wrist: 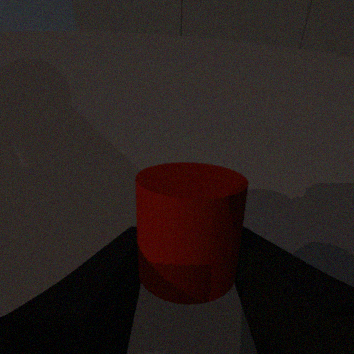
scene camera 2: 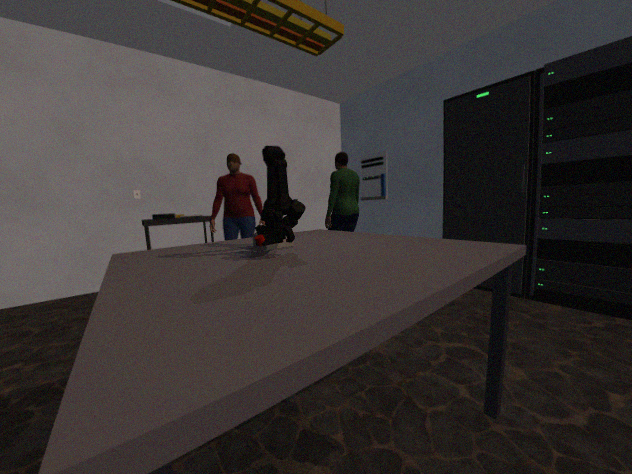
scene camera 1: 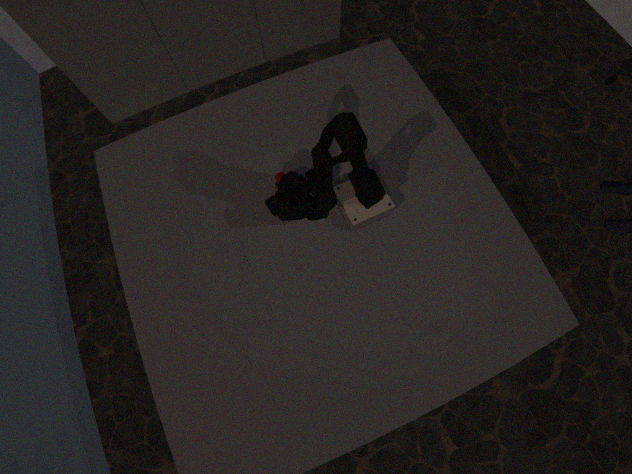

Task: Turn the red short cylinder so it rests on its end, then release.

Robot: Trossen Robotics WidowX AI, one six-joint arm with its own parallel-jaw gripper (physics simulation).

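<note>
The red short cylinder (scene camera 1: 279,177) (scene camera 2: 259,239) (wrist: 190,235) is between the two dark fingers of my gripper (wrist: 185,236), which is shut on it. In the wrist view one flat end of the cylinder faces up in the picture and its round side faces the camera. In scene camera 1 a small part of it shows at the upper left of the dark gripper body, which hides the rest. In scene camera 2 it shows low over the table top, at the front of the arm. Whether it touches the table I cannot tell.
The arm's pale base plate (scene camera 1: 355,211) stands on the table (scene camera 1: 326,316) (scene camera 2: 219,326), right of the gripper in scene camera 1. Shadows of the arm lie on the table. Two people (scene camera 2: 237,196) (scene camera 2: 344,193) stand behind the table, and dark server racks (scene camera 2: 487,178) stand at the right.
</note>
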